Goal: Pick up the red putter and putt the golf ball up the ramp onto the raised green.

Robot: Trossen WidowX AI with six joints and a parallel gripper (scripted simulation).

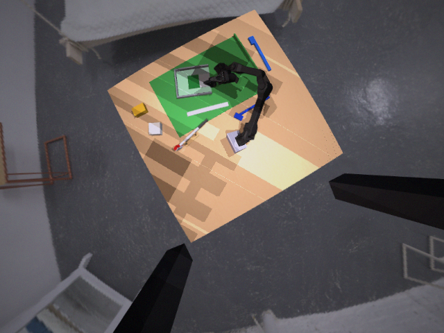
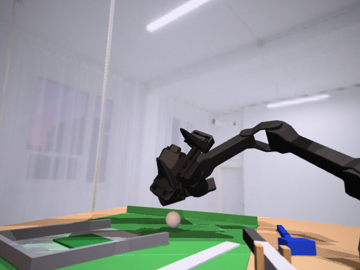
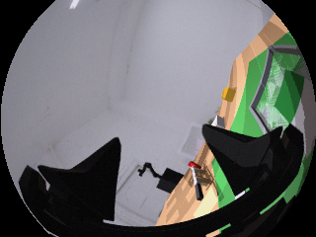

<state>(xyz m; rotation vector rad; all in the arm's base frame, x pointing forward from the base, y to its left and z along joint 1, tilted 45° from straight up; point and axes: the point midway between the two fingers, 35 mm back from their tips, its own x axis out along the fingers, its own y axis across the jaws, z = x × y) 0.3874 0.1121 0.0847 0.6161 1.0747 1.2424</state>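
The blue putter is 240 mm to the right of my gripper tip, 210 mm behind it and 190 mm below it. Also, from my gripper tip: grey frame (200 mm below, 140 mm ahead, 80 mm to the left); white golf ball (180 mm to the right, 180 mm below, 70 mm ahead); green mat (200 mm below, 90 mm ahead, 30 mm to the right).
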